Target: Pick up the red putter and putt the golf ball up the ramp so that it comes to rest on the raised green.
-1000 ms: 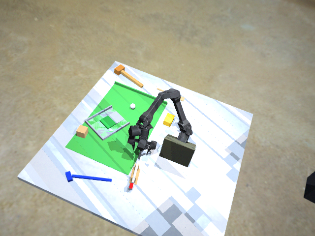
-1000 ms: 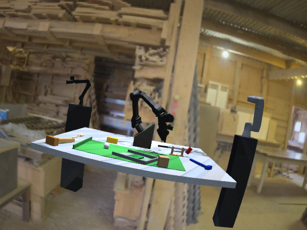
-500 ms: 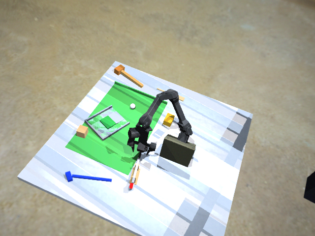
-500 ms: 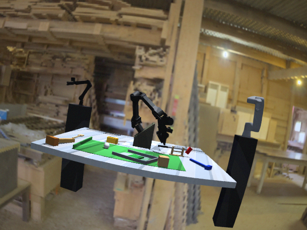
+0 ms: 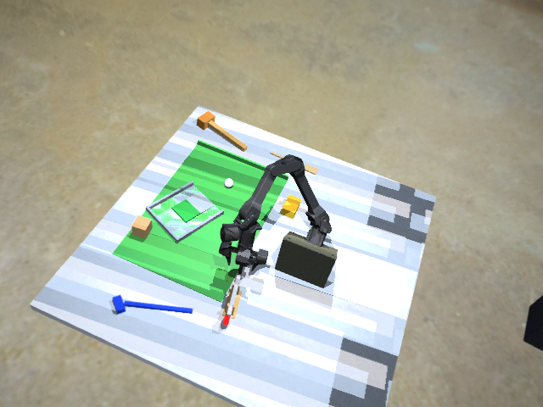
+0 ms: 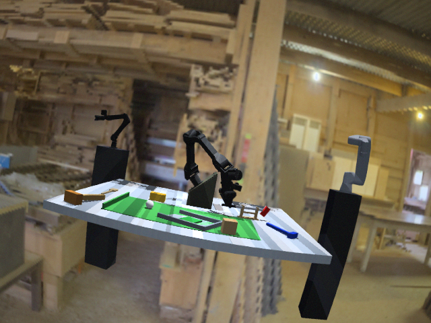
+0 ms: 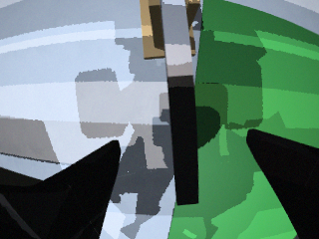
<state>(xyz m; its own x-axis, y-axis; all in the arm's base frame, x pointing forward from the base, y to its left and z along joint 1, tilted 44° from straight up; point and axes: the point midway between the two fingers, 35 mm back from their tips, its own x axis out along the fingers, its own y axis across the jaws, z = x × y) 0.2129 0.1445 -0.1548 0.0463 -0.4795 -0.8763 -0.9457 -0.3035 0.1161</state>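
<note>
Now: gripper tip 2 cm past the yellow block, 42 cm to the left of it and 3 cm above it. From my gripper tip the other things lie so: red putter 4 cm behind, 11 cm to the left; then blue mallet 20 cm ahead, 30 cm to the left, 4 cm below; then wooden rack 4 cm behind, 12 cm to the left, 2 cm below.
</note>
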